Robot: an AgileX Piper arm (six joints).
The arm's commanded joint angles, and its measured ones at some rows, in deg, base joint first. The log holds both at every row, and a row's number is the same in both.
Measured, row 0:
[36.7, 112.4, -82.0, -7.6, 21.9, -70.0]
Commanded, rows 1 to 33:
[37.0, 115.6, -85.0, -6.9, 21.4, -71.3]
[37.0, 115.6, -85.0, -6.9, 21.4, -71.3]
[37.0, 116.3, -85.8, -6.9, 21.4, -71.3]
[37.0, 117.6, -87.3, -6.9, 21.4, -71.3]
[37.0, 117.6, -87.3, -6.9, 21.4, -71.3]
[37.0, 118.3, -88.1, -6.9, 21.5, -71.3]
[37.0, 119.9, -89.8, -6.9, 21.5, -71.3]
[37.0, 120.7, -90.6, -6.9, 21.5, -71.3]
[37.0, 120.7, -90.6, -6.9, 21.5, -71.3]
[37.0, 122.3, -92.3, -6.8, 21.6, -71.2]
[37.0, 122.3, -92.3, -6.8, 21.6, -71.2]
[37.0, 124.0, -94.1, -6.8, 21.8, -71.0]
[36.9, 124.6, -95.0, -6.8, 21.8, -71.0]
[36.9, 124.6, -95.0, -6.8, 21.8, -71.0]
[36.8, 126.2, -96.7, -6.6, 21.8, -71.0]
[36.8, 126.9, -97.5, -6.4, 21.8, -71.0]
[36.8, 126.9, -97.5, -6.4, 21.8, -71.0]
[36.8, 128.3, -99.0, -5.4, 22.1, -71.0]
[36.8, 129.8, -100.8, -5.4, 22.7, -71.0]
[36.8, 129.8, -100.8, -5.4, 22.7, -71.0]
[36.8, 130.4, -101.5, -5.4, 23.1, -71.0]
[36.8, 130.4, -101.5, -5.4, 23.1, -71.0]
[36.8, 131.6, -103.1, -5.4, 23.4, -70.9]
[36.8, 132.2, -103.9, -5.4, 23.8, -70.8]
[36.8, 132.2, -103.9, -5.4, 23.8, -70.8]
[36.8, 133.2, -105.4, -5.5, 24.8, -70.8]
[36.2, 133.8, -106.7, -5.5, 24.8, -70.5]
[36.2, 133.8, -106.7, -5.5, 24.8, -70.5]
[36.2, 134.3, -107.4, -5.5, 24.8, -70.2]
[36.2, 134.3, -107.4, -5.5, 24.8, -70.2]
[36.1, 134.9, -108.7, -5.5, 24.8, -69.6]
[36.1, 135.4, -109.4, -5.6, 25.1, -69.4]
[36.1, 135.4, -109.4, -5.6, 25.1, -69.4]
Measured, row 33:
[36.5, 134.5, -107.5, -5.9, 24.3, -70.4]
